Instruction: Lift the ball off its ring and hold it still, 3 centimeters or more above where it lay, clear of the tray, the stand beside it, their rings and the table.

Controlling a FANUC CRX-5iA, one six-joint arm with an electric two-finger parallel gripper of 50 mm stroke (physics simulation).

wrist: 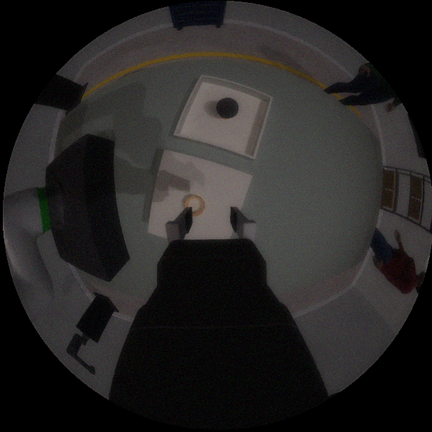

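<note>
A dark ball point(227, 108) rests in the white-walled tray point(264, 127), right of the tray's middle, in the upper part of the wrist view. A sliver of its ring shows under its lower edge; the rest is hidden. The pale square stand point(225, 182) is beside the tray, nearer my gripper, with an empty tan ring point(204, 206) on it. My gripper point(210, 214) is open, with nothing between its fingers. Its fingertips show over the near part of the stand, well away from the ball; the left fingertip overlaps the ring's edge in the view.
A large black block-shaped body point(87, 205) stands at the left, with a green band and a pale rounded part beyond it. Shadows fall on the table point(310, 175) and stand. A yellow line runs across the far side. Two people and a shelf rack are at the right, beyond the table.
</note>
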